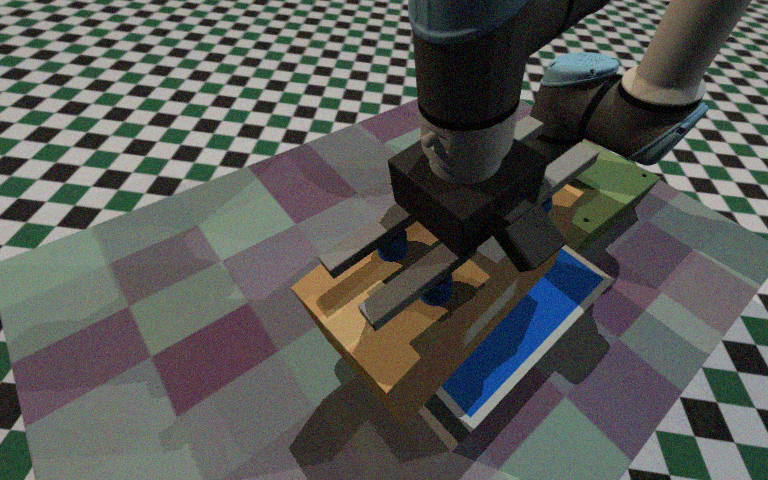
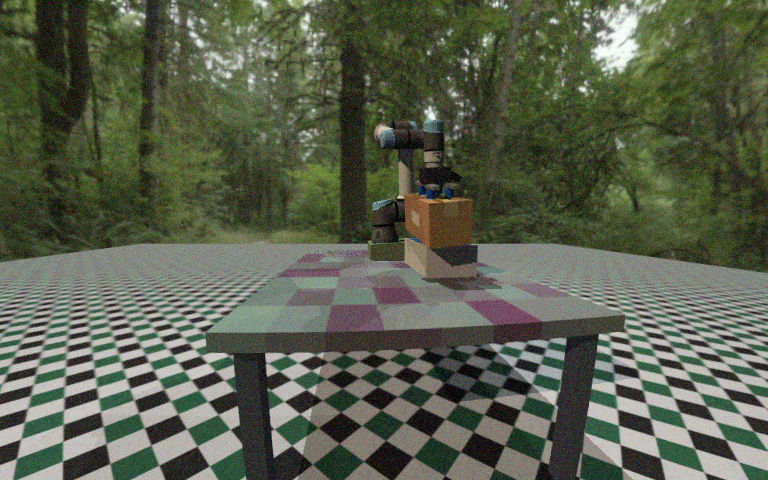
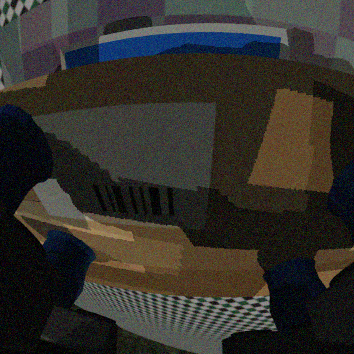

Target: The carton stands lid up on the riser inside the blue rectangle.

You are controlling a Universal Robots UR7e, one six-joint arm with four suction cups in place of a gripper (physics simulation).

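Frame: origin at the arm's base, x ahead, y left, z up, level; metres.
Where they show: hand, tool point: (image 2: 435,198) (image 3: 186,211); arm's base, link origin: (image 2: 385,241).
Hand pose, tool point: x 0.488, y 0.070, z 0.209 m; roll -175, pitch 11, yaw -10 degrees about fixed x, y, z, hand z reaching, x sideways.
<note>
Things, the pixels of their top centre, and the offset from my tool point. Level surfaces: height alone.
- riser, top centre: (image 3: 150,98) (image 1: 497,297) (image 2: 436,241) 0.090 m back, 0.054 m left, 0.175 m down
- blue rectangle, top centre: (image 3: 150,98) (image 1: 497,297) 0.090 m back, 0.054 m left, 0.175 m down
- patchwork table, surface height: 0.295 m down
The orange-brown carton (image 1: 390,348) (image 2: 451,224) (image 3: 292,140) is upright, its taped top facing up and a pale label on one side. My suction gripper (image 1: 467,226) (image 2: 434,192) (image 3: 185,220) has its blue cups on the carton's top and holds it. The carton is over the riser (image 1: 526,366) (image 2: 421,263) (image 3: 200,27), its underside at or very close to the riser's top; contact cannot be told. The blue rectangle (image 1: 557,300) (image 3: 150,45) shows as a wide strip along one long side of the carton, so the carton sits off-centre towards the opposite side. That far edge is hidden.
A green block (image 1: 617,175) (image 2: 386,250) stands by the arm's base, behind the carton. The patchwork table (image 1: 215,356) (image 2: 351,316) carries the riser. The arm's dark links reach over from the back.
</note>
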